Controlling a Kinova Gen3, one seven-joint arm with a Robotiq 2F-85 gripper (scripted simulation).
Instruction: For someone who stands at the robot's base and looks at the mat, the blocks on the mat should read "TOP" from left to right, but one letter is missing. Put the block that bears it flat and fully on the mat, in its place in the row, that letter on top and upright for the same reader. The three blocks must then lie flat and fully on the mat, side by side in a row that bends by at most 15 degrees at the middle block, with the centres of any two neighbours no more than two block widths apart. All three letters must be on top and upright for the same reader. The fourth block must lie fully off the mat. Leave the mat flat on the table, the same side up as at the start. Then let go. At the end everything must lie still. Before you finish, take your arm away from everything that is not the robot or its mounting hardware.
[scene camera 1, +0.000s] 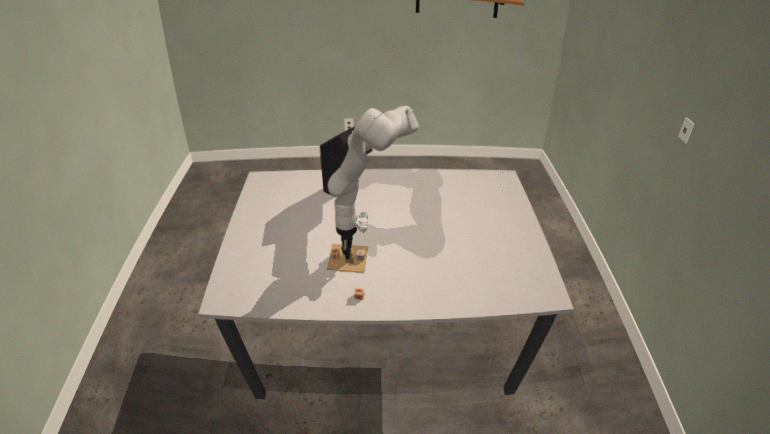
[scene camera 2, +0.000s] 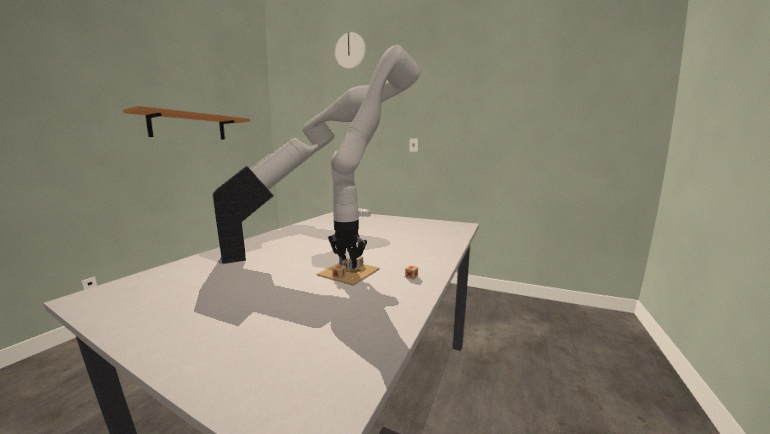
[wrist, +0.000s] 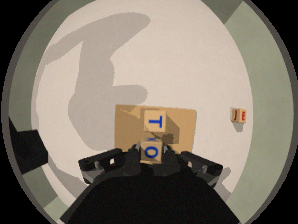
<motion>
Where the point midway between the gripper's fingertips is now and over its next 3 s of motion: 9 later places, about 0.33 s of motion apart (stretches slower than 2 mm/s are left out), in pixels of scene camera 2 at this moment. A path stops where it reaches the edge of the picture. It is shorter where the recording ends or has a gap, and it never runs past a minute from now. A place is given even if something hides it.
My gripper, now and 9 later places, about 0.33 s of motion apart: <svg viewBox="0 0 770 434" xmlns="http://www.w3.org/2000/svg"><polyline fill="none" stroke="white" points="348,268 348,268 348,269 348,269 348,269 348,269 348,269 347,267 347,261 346,249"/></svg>
</motion>
